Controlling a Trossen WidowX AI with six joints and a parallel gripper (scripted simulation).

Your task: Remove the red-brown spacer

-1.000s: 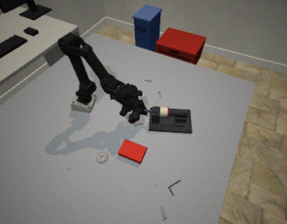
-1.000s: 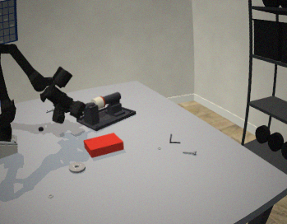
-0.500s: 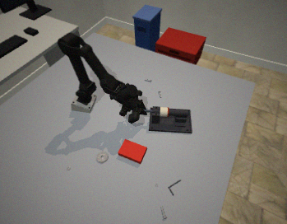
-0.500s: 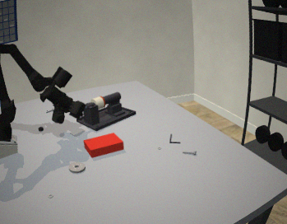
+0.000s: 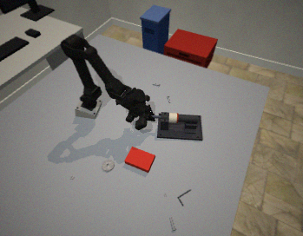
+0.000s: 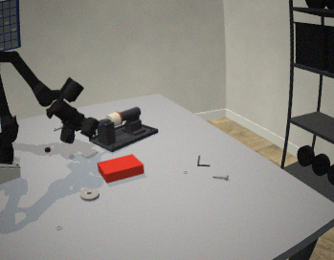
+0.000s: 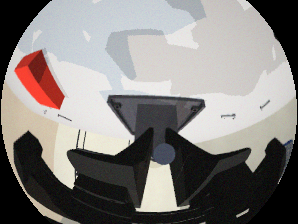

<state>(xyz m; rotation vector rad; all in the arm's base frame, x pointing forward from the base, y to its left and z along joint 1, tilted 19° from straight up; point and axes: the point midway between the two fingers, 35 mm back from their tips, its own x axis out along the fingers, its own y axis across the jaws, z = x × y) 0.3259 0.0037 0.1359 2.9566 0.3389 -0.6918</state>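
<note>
The shaft is 9 cm ahead of my hand and 2 cm to the left of it. Round my hand: red-brown spacer (13 cm ahead, 3 cm to the left); fixture (15 cm ahead, 4 cm to the left, 3 cm below); cream spacer (11 cm ahead, 3 cm to the left).
</note>
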